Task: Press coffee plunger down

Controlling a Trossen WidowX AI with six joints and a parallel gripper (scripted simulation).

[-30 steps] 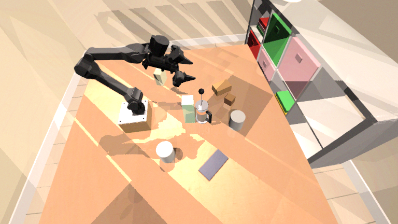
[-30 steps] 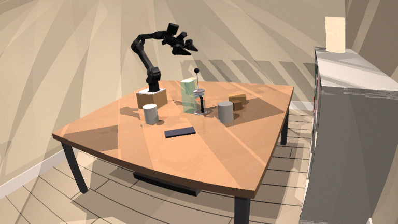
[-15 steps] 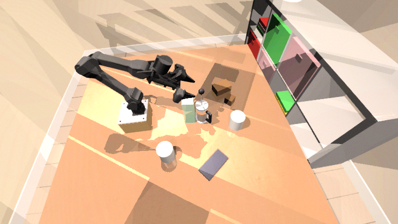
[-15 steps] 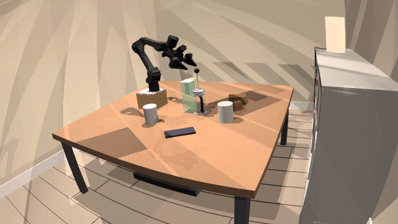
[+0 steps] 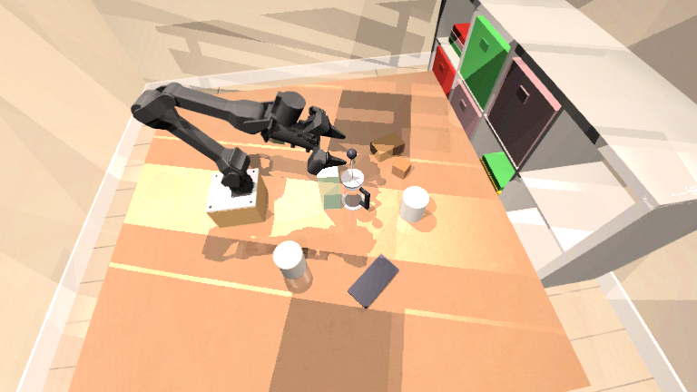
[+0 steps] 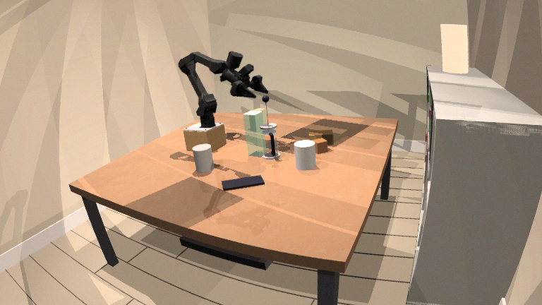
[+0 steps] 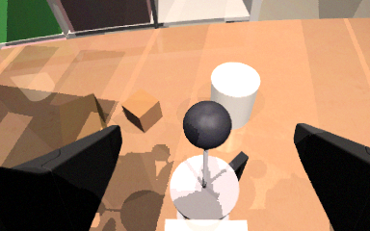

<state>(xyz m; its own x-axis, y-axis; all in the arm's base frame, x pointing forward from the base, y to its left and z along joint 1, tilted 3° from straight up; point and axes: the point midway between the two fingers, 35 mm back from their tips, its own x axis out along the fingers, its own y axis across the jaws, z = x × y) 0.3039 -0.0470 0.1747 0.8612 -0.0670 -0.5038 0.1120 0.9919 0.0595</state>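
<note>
My gripper tip is now 140 mm above the glass coffee press, 20 mm to the left of it and 20 mm short of it. Round my gripper tip: pale green box (170 mm below, 60 mm behind, 10 mm to the left); tan block (240 mm below, 200 mm to the left, 180 mm ahead); flat black slab (280 mm to the right, 260 mm below, 30 mm ahead).
</note>
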